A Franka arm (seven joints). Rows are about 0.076 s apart.
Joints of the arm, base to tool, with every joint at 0 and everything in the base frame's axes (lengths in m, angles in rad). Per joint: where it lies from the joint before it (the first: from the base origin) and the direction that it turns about. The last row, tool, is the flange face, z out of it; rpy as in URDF.
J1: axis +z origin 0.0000 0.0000 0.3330
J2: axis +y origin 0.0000 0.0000 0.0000
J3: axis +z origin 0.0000 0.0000 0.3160
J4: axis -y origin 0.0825 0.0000 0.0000
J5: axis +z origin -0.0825 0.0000 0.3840
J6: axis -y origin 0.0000 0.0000 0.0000
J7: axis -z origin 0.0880 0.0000 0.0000
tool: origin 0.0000 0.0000 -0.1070 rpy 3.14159 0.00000 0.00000
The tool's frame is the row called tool.
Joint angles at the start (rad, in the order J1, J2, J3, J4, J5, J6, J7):
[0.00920 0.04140 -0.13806 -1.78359 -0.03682 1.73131 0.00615]
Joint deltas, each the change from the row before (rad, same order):
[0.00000 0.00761 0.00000 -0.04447 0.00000 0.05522 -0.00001]
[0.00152 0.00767 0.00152 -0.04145 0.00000 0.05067 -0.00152]
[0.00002 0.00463 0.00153 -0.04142 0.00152 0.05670 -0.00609]
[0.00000 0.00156 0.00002 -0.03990 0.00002 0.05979 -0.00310]
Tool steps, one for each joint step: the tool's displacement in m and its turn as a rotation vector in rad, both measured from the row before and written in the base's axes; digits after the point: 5 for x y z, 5 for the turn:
[0.00136 0.00012 -0.02086 -0.00089 -0.00307 0.00203]
[0.00053 0.00191 -0.01976 -0.00042 -0.00146 0.00638]
[-0.00019 0.00122 -0.01746 0.00083 -0.01056 0.00907]
[-0.00082 0.00028 -0.01461 -0.00137 -0.01813 0.00519]

